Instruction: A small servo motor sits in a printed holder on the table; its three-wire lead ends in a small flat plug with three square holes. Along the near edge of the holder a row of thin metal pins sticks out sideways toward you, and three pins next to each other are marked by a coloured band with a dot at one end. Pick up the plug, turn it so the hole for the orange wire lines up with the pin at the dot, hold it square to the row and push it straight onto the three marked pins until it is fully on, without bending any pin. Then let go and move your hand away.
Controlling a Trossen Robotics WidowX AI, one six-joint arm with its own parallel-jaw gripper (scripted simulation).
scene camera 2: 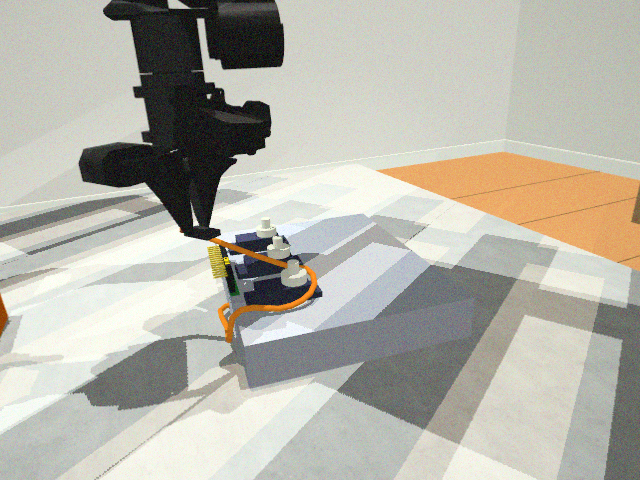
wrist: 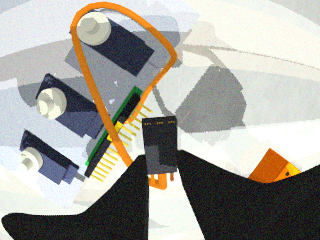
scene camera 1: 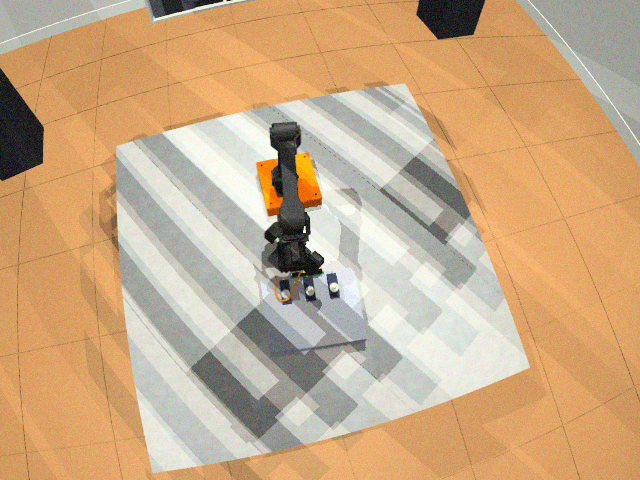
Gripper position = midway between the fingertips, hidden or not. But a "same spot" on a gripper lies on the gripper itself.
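Scene:
You'd find my gripper in scene camera 1 point(294, 258), and it's there in the wrist view and scene camera 2 too. As for my gripper, point(scene camera 2: 188, 191) and point(wrist: 218, 197) are the same spot on it.

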